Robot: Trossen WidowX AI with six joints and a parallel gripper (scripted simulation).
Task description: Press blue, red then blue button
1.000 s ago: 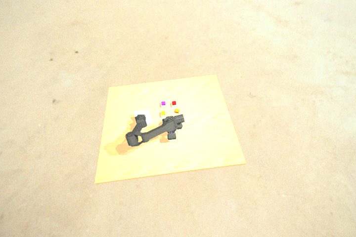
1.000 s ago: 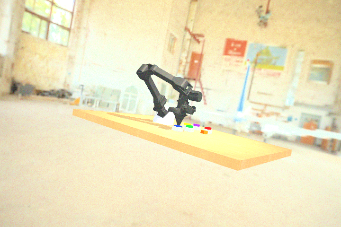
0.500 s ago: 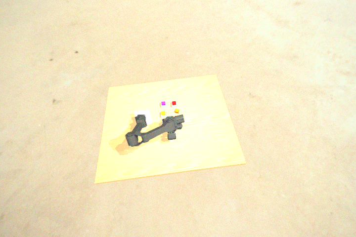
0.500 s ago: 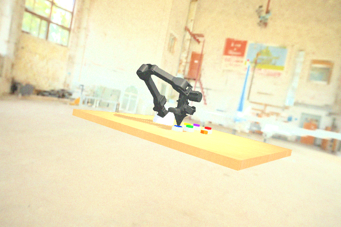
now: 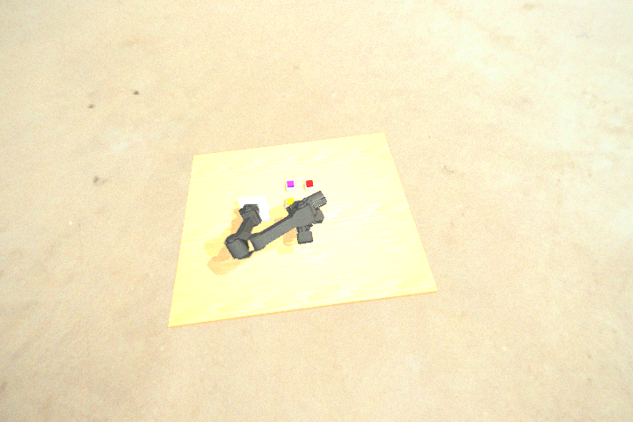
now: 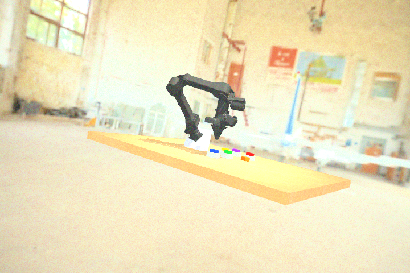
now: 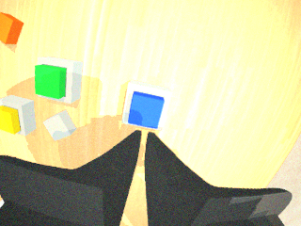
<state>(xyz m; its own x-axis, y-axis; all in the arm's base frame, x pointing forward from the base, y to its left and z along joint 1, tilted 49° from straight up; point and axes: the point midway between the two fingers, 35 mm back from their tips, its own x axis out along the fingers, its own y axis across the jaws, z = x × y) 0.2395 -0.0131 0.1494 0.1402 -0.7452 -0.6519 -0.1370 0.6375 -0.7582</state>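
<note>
My gripper tip is now 60 mm above the blue button. From my gripper tip the other things lie so: green button 110 mm to the left, 60 mm below; then red button 280 mm to the left, 60 mm below, 20 mm ahead; then yellow button 180 mm to the left, 70 mm behind, 60 mm below.
</note>
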